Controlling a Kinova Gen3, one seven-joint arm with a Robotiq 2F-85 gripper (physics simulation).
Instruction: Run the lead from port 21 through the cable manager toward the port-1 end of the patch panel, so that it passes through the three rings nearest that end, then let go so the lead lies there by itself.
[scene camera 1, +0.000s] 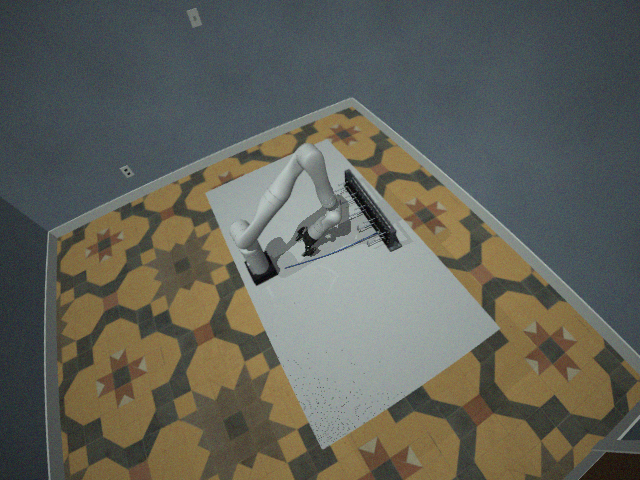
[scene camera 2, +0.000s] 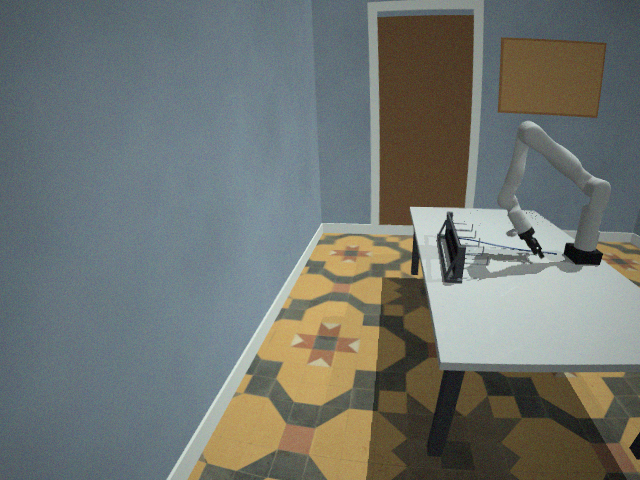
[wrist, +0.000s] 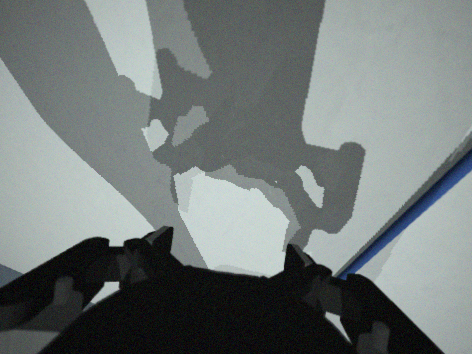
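Observation:
The blue lead (scene camera 1: 330, 254) (scene camera 2: 551, 253) (wrist: 425, 198) runs from the near-end part of the patch panel (scene camera 1: 370, 207) (scene camera 2: 458, 260) in scene camera 1, across the table toward the robot's base. Its free end lies near the base. The cable manager's thin rings (scene camera 2: 472, 227) stick out from the panel's front; whether the lead passes through any is too small to tell. My gripper (scene camera 1: 309, 253) (scene camera 2: 540, 255) (wrist: 228, 248) is open and empty, low over the table beside the lead. In the wrist view the lead passes outside the right finger.
The white table (scene camera 1: 398, 320) (scene camera 2: 522, 320) carries the arm's black base (scene camera 1: 262, 273) (scene camera 2: 583, 254) at one long edge and the panel near the opposite edge. The arm's shadow falls around the gripper and across the table toward the panel.

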